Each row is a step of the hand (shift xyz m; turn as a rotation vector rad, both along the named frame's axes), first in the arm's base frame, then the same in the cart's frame.
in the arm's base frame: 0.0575 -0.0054 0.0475 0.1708 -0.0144 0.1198
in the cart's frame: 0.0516 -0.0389 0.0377 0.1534 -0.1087 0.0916
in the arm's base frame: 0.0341 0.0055 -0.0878 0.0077 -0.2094 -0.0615
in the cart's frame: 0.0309 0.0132 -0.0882 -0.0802 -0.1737 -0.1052
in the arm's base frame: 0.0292 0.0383 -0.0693 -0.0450 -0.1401 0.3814
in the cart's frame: 0.0403 0.0397 -0.0626 -0.0874 -0.2007 0.3453
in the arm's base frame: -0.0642 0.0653 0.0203 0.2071 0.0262 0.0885
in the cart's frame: -0.0314 0.0780 0.0417 0.2022 -0.0791 0.0653
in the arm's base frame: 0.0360 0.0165 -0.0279 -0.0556 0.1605 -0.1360
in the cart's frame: 0.0388 0.0075 -0.0280 0.0109 0.1976 -0.0905
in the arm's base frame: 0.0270 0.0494 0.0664 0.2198 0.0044 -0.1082
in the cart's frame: 0.0467 0.0170 0.0715 0.1993 -0.0551 -0.1315
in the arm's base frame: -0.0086 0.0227 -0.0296 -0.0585 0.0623 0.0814
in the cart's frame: 0.0006 0.0308 -0.0228 -0.0257 0.0581 0.0995
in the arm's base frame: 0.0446 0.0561 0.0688 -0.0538 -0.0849 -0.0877
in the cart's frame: 0.0655 0.0155 0.0730 -0.0862 -0.0328 -0.0963
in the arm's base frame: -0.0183 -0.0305 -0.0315 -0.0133 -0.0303 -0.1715
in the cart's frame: -0.0300 -0.0122 -0.0347 -0.0294 0.0205 -0.1710
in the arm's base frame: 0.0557 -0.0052 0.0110 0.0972 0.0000 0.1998
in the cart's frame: 0.0490 -0.0290 0.0026 0.0943 -0.0870 0.1814
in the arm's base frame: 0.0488 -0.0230 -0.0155 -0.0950 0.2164 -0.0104
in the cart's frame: 0.0347 -0.0356 -0.0261 0.0013 0.2316 0.0480
